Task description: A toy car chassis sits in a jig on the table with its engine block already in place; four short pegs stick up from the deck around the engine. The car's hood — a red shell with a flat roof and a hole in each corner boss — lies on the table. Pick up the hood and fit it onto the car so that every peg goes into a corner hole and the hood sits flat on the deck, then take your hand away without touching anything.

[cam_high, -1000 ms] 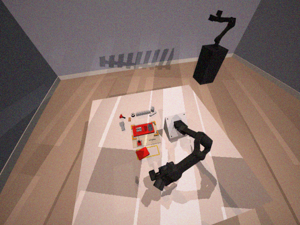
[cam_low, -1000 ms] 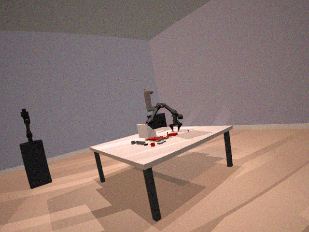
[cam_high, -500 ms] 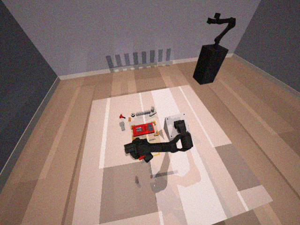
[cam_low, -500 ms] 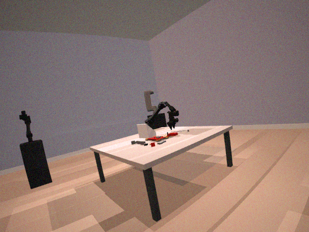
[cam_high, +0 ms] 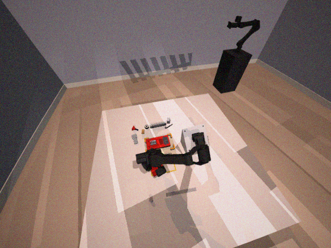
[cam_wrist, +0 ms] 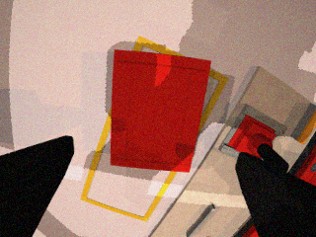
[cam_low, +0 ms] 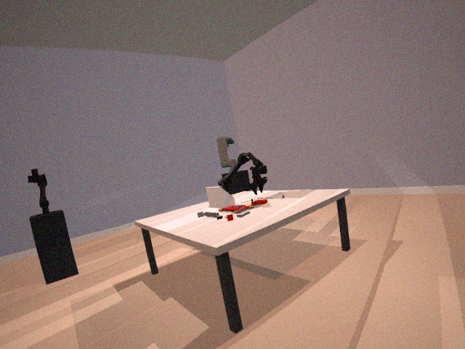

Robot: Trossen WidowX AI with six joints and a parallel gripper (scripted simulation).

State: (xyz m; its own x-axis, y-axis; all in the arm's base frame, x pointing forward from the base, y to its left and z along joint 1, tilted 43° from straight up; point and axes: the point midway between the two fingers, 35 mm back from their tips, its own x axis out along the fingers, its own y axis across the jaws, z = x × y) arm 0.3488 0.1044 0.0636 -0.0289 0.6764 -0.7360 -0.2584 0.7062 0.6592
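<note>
My gripper tip is now 60 mm above the red hood. Also, from my gripper tip: grey engine block (20 mm behind, 220 mm to the right, 50 mm below); then grey strip (120 mm behind, 190 mm to the left, 80 mm below).
</note>
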